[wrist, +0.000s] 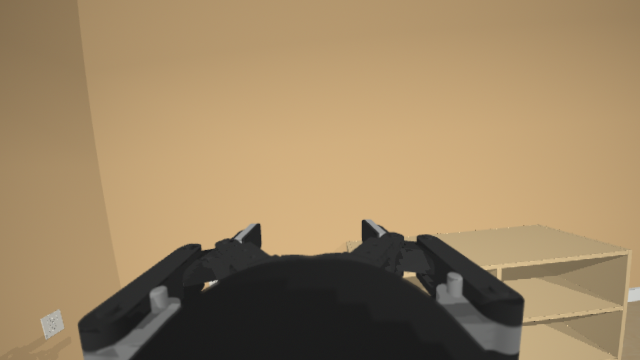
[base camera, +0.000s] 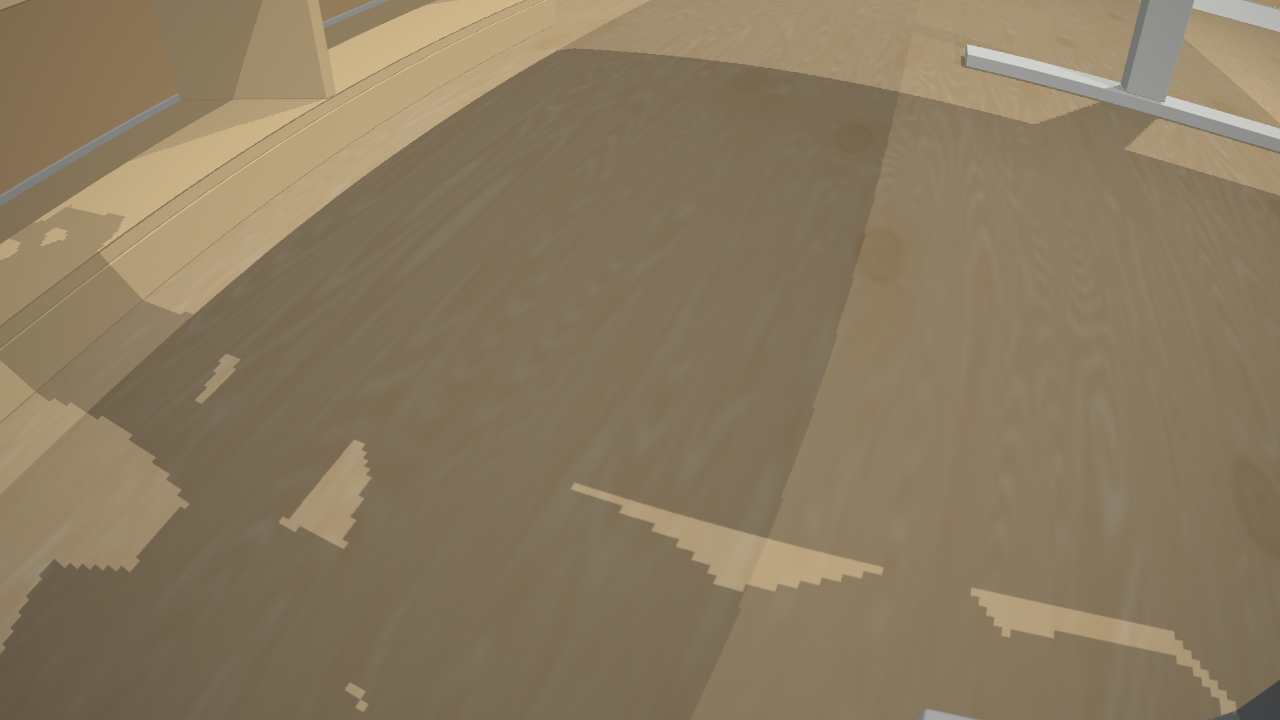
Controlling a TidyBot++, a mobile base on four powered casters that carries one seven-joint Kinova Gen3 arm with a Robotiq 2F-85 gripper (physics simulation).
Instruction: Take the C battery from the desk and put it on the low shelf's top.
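Places are measured from the arm's base along level axes (x back, y left, z down), in centimetres.
Pixels of known places: gripper, fingertip midpoint: (wrist: 311,232).
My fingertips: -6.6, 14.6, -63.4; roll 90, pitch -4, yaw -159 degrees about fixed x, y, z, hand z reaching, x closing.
For each thing: its top centre in the pictures, then the offset to it from my fingertips, as dx, dy, dz. "spot": a spot on its surface instead. Level surfaces: height alone.
- low shelf, surface height: dz +42.1
- desk's grey metal leg, surface spot: (base camera: 1154,53) spot: -107.9, -107.8, +92.1
- wooden floor, surface height: dz +103.1
- desk's foot, surface spot: (base camera: 1056,80) spot: -113.6, -91.5, +101.5
- wall outlet, top centre: (wrist: 50,313) +106.8, +117.7, +57.3
My gripper (wrist: 311,232) is open, with its two fingertips wide apart and the orange wall behind them in the wrist view. The low shelf (wrist: 545,242) stands at the lower right of the wrist view, beyond and to the right of the gripper; its pale wooden top shows partly, and the right finger hides its left part. Part of a wooden shelf unit (base camera: 214,201) also shows along the left of the base camera view. The desk's grey metal leg (base camera: 1154,53) and foot show at the top right of the base camera view. The C battery and the desk's top do not show in either view.
The wooden floor (base camera: 581,313) carries large shadows. The shelf's base runs along the left and the desk's foot (base camera: 1056,80) lies at the upper right. A wall outlet (wrist: 52,324) is at the lower left of the wrist view, near a corner between two orange walls (wrist: 300,125).
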